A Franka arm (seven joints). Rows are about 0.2 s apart.
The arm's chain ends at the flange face. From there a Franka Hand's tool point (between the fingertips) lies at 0.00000 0.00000 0.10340 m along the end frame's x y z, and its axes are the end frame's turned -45 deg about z.
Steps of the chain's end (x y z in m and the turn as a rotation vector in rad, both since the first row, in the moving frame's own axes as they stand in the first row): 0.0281, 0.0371, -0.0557, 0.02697, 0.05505, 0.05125; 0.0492, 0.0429, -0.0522, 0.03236, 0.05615, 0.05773
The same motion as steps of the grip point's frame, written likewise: -0.0004, 0.0483, -0.0559, -0.01986, 0.05800, 0.05125; 0.0109, 0.0670, -0.0524, -0.01682, 0.06259, 0.05773
